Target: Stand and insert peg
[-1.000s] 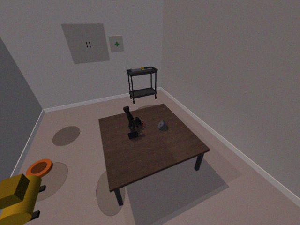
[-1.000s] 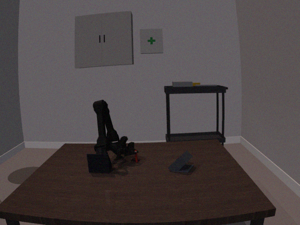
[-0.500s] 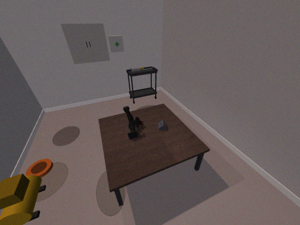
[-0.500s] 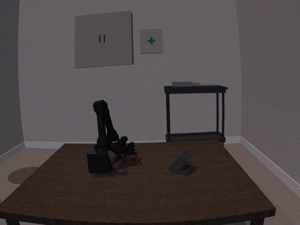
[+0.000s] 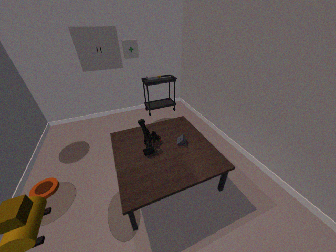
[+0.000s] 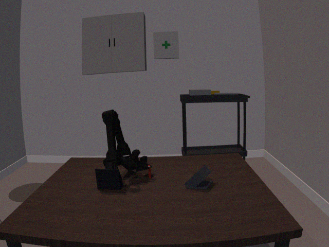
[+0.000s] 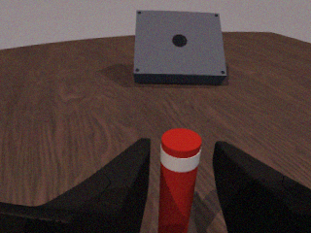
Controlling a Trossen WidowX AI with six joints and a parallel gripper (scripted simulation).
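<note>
The red peg is 10 mm behind my gripper tip and 10 mm below it. From my gripper tip the other things lie so: grey sloped panel 270 mm ahead, 120 mm to the right, 30 mm below.
</note>
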